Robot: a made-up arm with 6 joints. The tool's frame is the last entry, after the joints.
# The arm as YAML. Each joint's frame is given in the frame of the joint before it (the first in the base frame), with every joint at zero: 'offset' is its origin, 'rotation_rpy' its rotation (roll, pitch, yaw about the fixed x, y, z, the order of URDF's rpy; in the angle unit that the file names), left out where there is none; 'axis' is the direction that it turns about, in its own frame. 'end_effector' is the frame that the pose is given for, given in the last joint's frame.
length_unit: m
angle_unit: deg
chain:
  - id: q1
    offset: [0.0, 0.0, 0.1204]
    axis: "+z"
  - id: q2
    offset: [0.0, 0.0, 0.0]
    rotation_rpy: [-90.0, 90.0, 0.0]
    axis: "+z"
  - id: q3
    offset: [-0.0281, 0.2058, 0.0]
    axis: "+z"
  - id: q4
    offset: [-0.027, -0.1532, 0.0]
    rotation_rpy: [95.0, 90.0, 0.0]
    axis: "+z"
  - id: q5
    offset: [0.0, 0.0, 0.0]
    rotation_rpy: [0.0, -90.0, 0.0]
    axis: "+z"
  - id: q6
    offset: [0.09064, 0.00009, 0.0]
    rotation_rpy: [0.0, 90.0, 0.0]
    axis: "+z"
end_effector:
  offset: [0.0, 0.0, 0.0]
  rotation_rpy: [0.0, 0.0, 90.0]
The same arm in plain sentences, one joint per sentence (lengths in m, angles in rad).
The arm has six revolute joints in a row. What follows holds with every joint at zero, and every direction is one of the base frame's.
The first joint lies 0.1204 m along +z from the base frame's origin and rotates about +z.
The second joint lies at the same point as the first joint and rotates about +y.
The third joint lies 0.2058 m along -x and 0.0281 m along +z from the second joint and rotates about +y.
The fourth joint lies 0.1532 m along +x and 0.027 m along +z from the third joint and rotates about the direction (0.996191, 0, 0.087199).
The fifth joint lies at the same point as the fourth joint and rotates about +y.
The sixth joint lies 0.0903 m along +x and 0.0078 m along +z from the fifth joint and rotates about the direction (0.996191, 0, 0.087199).
The tool frame, which is the frame that the pose is given for, lies at the same point as the sixth joint; its axes are the base frame's turned by roll 0, pitch 1.4835 and yaw 0 rad (as in URDF: about the fixed x, then y, then z).

